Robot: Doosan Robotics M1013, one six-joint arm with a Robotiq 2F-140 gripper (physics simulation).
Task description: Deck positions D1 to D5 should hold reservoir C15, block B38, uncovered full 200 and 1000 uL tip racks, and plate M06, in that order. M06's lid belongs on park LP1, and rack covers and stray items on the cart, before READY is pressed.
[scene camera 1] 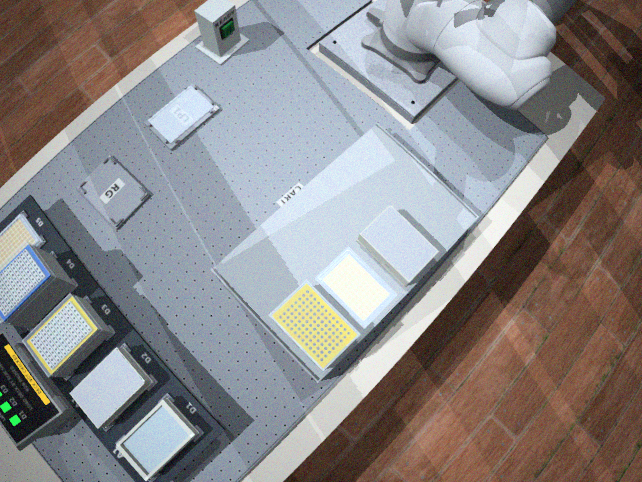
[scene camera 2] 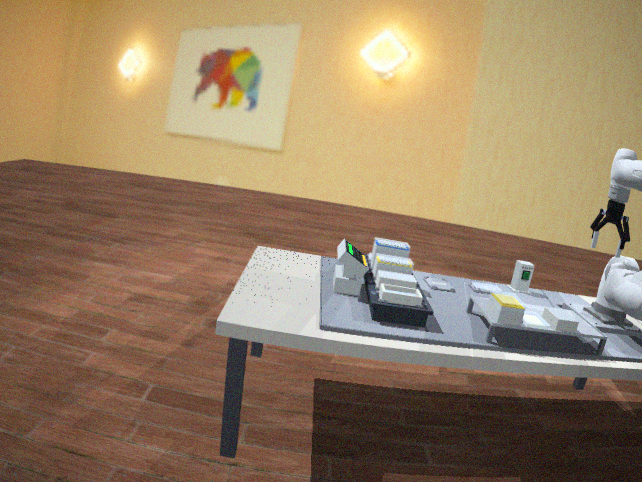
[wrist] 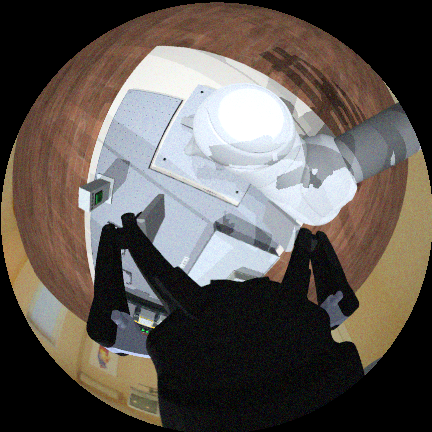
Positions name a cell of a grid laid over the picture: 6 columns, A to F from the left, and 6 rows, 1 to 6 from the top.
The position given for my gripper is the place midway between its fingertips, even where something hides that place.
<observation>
My gripper (scene camera 2: F4) is open, with nothing in its grasp. I also see a box with green screen (scene camera 1: C1), an RG plate (scene camera 1: B3) and a cart tray (scene camera 1: C4).
My gripper shows as well in the wrist view (wrist: D3). The box with green screen also shows in the wrist view (wrist: B3). The cart tray shows as well in the wrist view (wrist: D4).
</observation>
